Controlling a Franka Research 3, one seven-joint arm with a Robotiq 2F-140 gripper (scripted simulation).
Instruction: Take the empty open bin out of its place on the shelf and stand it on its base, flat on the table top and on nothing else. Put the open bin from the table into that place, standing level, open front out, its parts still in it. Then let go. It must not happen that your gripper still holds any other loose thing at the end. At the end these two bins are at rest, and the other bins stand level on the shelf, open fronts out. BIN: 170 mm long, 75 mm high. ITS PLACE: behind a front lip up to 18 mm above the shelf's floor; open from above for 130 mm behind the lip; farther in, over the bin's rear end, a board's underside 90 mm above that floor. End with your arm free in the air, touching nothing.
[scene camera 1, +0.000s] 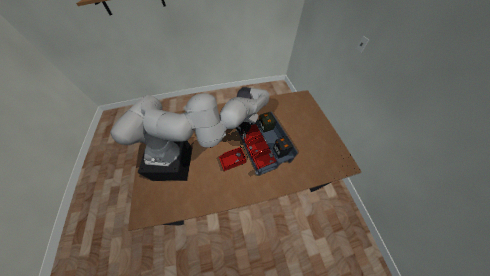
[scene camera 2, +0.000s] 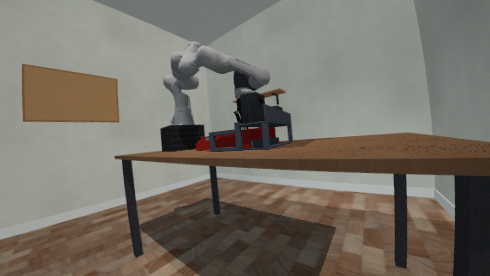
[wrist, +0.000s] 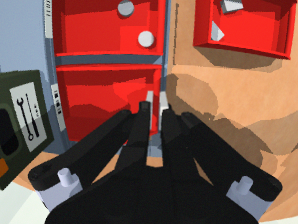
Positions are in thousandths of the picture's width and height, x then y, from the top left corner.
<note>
In view: the gripper (wrist: 525, 444) and a red bin (wrist: 297, 435).
</note>
